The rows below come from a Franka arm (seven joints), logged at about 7 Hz.
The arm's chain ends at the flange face. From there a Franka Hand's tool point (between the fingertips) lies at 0.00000 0.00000 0.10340 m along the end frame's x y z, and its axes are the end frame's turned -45 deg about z.
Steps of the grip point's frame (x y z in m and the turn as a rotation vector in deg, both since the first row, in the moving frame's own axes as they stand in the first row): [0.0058 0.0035 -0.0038 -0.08 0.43 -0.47]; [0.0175 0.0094 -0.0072 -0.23 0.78 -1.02]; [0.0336 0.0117 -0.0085 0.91 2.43 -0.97]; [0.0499 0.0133 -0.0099 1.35 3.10 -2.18]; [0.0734 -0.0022 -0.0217 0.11 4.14 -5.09]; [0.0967 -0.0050 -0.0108 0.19 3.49 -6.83]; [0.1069 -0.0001 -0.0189 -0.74 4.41 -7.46]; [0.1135 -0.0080 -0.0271 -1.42 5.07 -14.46]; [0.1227 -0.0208 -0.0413 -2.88 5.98 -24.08]
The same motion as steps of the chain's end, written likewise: [0.0059 -0.0012 -0.0038 0.25 0.36 -0.47]; [0.0177 -0.0050 -0.0072 0.39 0.71 -1.02]; [0.0301 -0.0112 -0.0084 2.36 1.07 -0.97]; [0.0426 -0.0202 -0.0097 3.15 1.24 -2.18]; [0.0455 -0.0478 -0.0214 3.01 2.85 -5.09]; [0.0609 -0.0670 -0.0106 2.60 2.33 -6.83]; [0.0693 -0.0706 -0.0186 2.60 3.64 -7.46]; [0.0670 -0.0803 -0.0267 2.58 4.59 -14.46]; [0.0619 -0.0953 -0.0406 2.19 6.26 -24.08]
